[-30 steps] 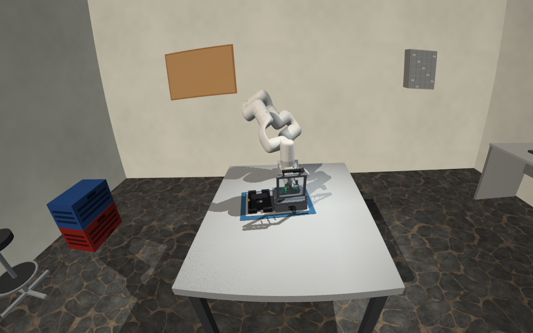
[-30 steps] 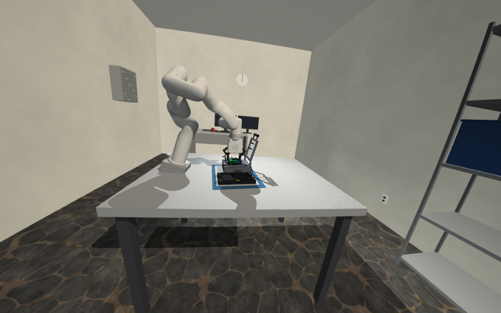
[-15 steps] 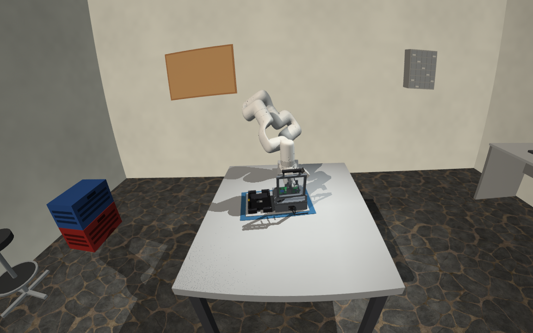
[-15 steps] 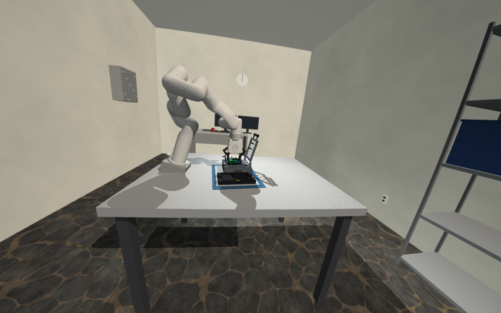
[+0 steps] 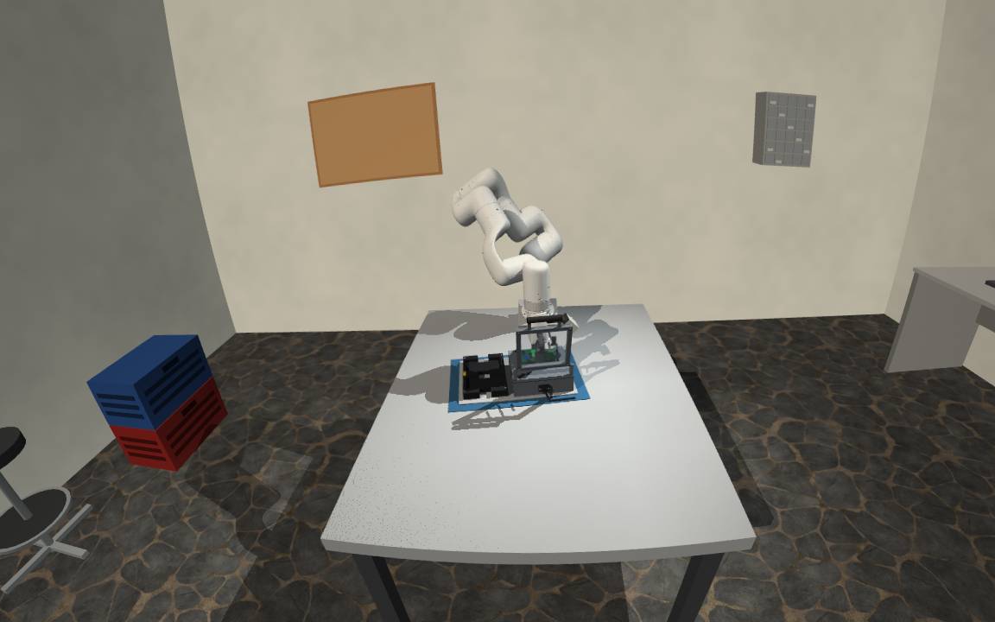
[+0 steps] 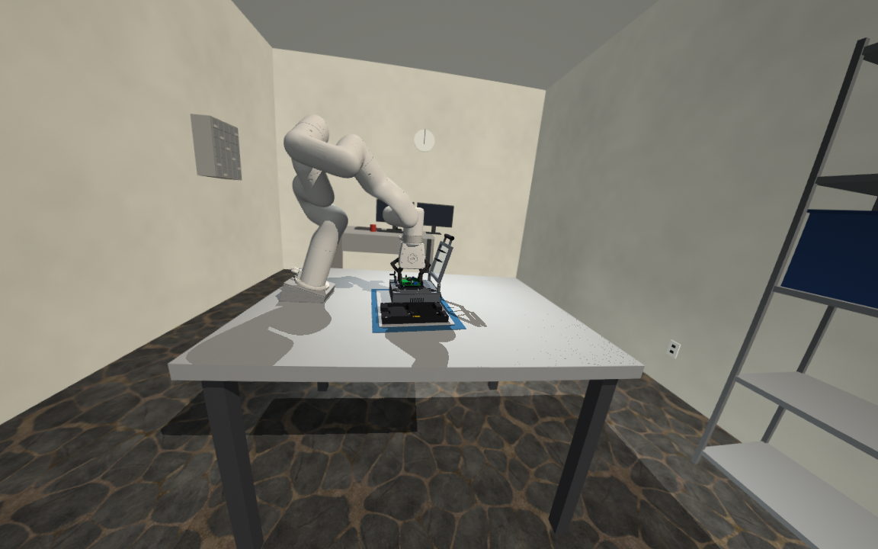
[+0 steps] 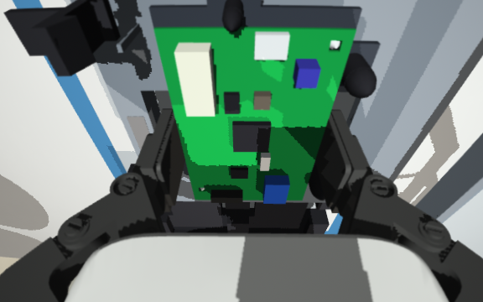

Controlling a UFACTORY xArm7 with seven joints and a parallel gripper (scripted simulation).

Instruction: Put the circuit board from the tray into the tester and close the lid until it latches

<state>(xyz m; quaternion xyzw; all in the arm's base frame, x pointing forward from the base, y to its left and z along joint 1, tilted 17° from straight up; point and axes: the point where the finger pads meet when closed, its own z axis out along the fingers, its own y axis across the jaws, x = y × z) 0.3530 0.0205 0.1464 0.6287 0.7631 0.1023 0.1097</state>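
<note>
Right now the green circuit board is right at my hand. The rest, counted from my hand: lid (120 mm ahead, 100 mm above, 20 mm to the left); tester plate (10 mm to the left, 10 mm below); black latch hook (70 mm behind, 40 mm to the left).
</note>
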